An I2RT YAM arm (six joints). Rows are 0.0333 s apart.
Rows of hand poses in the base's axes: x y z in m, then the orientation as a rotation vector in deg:
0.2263 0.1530 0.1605 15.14 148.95 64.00
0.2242 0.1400 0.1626 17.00 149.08 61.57
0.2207 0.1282 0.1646 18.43 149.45 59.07
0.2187 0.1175 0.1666 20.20 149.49 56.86
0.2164 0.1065 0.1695 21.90 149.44 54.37
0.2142 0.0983 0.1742 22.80 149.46 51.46
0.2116 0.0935 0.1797 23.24 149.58 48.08
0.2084 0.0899 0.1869 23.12 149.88 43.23
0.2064 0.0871 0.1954 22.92 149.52 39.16
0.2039 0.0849 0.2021 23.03 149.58 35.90
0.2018 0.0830 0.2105 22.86 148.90 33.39
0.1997 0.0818 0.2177 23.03 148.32 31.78
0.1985 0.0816 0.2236 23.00 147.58 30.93
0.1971 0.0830 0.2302 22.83 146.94 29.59
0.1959 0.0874 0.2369 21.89 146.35 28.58
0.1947 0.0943 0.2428 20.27 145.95 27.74
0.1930 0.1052 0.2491 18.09 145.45 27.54
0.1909 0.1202 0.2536 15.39 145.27 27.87
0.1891 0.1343 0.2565 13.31 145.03 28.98
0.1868 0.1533 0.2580 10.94 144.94 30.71
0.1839 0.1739 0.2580 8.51 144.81 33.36
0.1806 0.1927 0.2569 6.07 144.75 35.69
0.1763 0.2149 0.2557 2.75 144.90 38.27
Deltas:
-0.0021 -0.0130 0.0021 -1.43 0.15 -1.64
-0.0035 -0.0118 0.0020 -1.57 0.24 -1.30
-0.0020 -0.0107 0.0020 -1.28 0.18 -1.55
-0.0023 -0.0110 0.0029 -1.47 0.06 -1.60
-0.0022 -0.0082 0.0047 -1.88 -0.18 -1.17
-0.0026 -0.0048 0.0055 -2.29 -0.27 -0.95
-0.0032 -0.0036 0.0072 -3.43 -0.42 -0.82
-0.0020 -0.0028 0.0085 -2.86 -0.85 -0.81
-0.0025 -0.0022 0.0067 -2.28 -0.21 -0.70
-0.0021 -0.0019 0.0084 -1.78 -0.88 -0.58
-0.0021 -0.0012 0.0072 -1.09 -0.61 -0.60
-0.0012 -0.0002 0.0059 -0.59 -0.76 -0.36
-0.0014 0.0014 0.0066 -0.97 -0.72 -0.34
-0.0012 0.0044 0.0067 -0.90 -0.85 0.26
-0.0012 0.0069 0.0059 -0.92 -0.82 0.81
-0.0017 0.0109 0.0063 -0.58 -1.00 1.31
-0.0021 0.0150 0.0045 -0.32 -0.75 1.87
-0.0018 0.0141 0.0029 0.37 -0.58 1.62
-0.0023 0.0190 0.0015 0.75 -0.41 2.01
-0.0029 0.0206 0.0000 1.39 -0.30 2.27
-0.0033 0.0188 -0.0011 1.16 -0.21 2.22
-0.0043 0.0222 -0.0012 1.13 -0.08 2.93

